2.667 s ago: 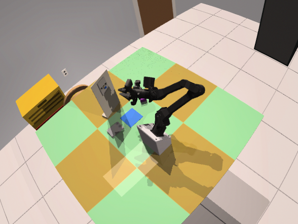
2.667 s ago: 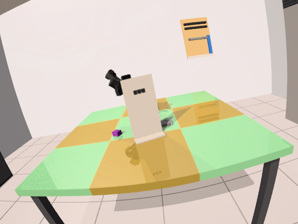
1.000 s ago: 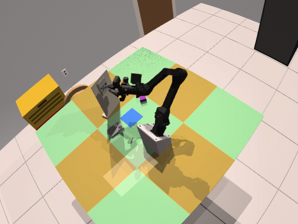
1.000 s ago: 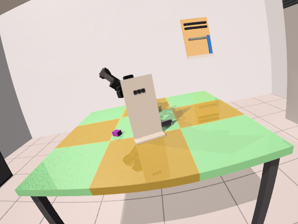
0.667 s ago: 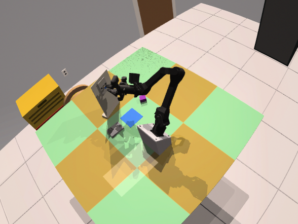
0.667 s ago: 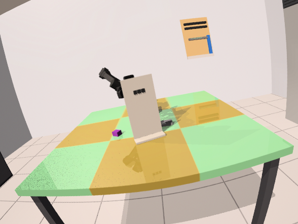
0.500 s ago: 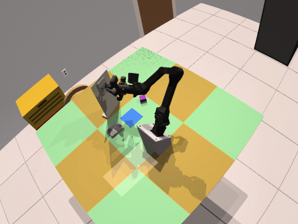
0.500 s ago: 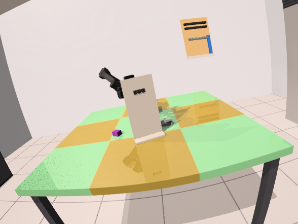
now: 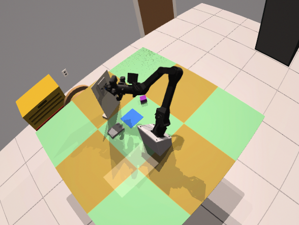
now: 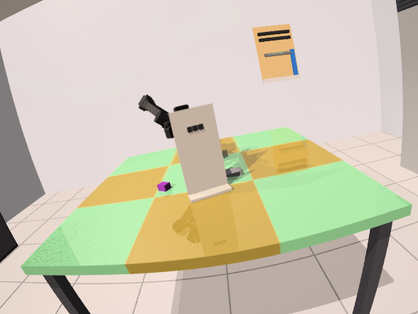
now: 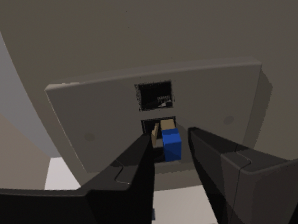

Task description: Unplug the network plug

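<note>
Right now the network plug is 1 cm ahead of my gripper tip. From my gripper tip the other things lie so: blue marked square: 26 cm below, 14 cm behind, 5 cm to the right; then flat grey box: 25 cm below, 14 cm behind, 9 cm to the left; then upright grey panel: 10 cm below, 2 cm ahead, 1 cm to the left.
</note>
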